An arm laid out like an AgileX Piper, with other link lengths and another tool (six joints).
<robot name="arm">
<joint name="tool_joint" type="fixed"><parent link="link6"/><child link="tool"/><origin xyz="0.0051 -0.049 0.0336" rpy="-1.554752 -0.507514 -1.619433"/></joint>
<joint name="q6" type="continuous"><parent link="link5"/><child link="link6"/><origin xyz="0.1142 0 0.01" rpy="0 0 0"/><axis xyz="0.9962 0 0.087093"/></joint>
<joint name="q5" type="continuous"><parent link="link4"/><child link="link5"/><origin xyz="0 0 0" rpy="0 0 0"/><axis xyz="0 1 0"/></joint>
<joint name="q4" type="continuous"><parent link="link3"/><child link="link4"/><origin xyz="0.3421 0 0.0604" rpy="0 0 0"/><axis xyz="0.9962 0 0.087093"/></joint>
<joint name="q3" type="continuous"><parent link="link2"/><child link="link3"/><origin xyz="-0.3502 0 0.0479" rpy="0 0 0"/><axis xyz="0 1 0"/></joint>
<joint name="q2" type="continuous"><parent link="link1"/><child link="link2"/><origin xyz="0 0 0" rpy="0 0 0"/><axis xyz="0 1 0"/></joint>
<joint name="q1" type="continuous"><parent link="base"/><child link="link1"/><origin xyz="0 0 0.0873" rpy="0 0 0"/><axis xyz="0 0 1"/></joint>
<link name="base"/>
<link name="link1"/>
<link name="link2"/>
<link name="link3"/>
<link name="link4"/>
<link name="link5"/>
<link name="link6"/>
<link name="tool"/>
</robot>
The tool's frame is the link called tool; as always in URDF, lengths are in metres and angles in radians. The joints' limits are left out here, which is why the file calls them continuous.
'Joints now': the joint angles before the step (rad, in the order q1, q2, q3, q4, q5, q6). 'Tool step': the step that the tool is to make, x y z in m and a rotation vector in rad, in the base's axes. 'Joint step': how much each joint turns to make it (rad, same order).
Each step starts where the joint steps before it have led.
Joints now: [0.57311, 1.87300, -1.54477, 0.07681, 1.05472, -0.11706]
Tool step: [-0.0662, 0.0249, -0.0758, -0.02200, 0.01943, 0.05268]
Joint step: [0.11895, -0.04621, 0.28822, -0.01829, -0.21717, 0.06120]
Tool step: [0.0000, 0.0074, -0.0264, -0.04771, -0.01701, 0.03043]
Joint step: [0.01971, 0.04612, 0.01990, -0.05851, -0.04858, 0.01742]
